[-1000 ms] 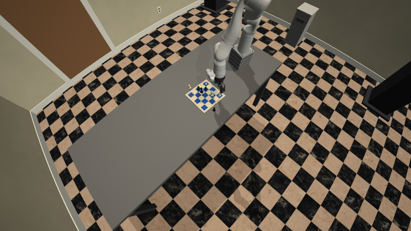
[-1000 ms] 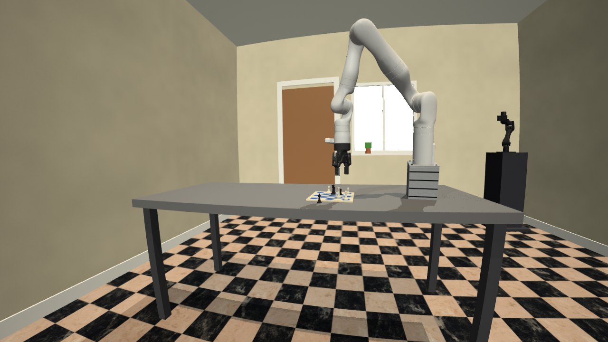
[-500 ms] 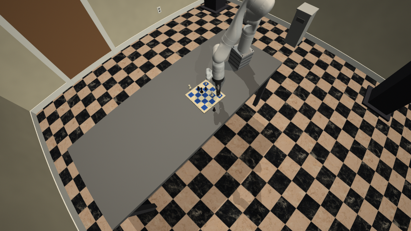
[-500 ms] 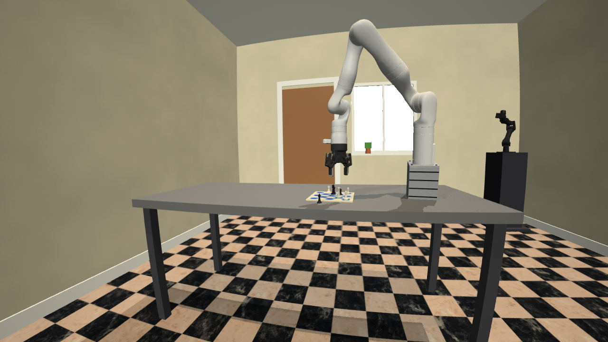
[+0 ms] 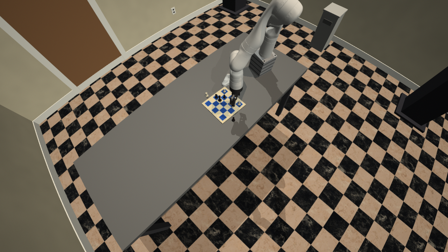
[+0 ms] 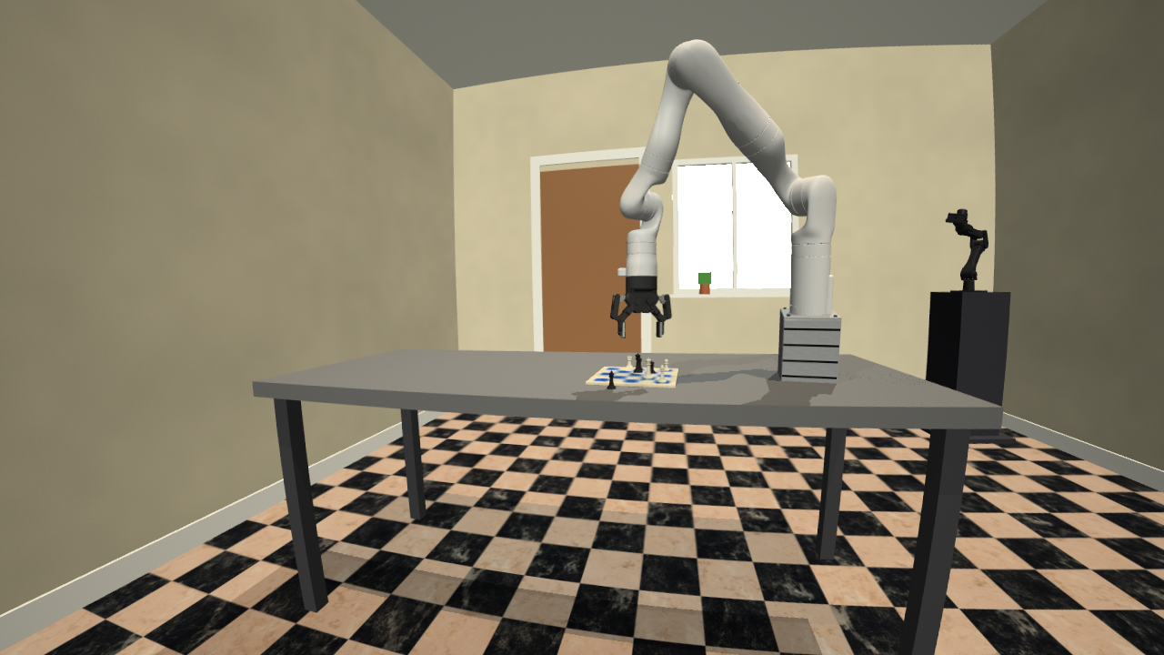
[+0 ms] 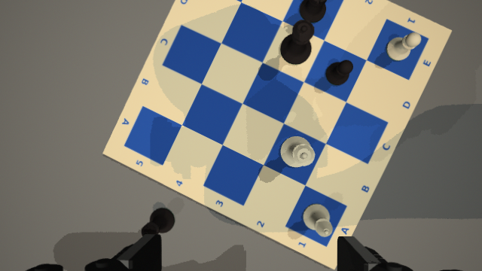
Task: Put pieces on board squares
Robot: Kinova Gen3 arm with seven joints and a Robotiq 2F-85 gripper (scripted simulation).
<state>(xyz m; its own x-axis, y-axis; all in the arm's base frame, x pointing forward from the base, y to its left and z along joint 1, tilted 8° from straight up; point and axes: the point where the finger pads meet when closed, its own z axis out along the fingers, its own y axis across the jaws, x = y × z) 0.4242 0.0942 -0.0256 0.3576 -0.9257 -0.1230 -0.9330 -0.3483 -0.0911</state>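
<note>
Now: the black bishop 10 cm below my hand, 7 cm ahead of it and 4 cm to the left of it. The rest, counted from my hand: tall black piece (13 cm to the right, 9 cm below, 1 cm ahead); chessboard (12 cm below, 9 cm to the right, 2 cm ahead); tall white piece (9 cm below, 5 cm to the right, 2 cm behind).
</note>
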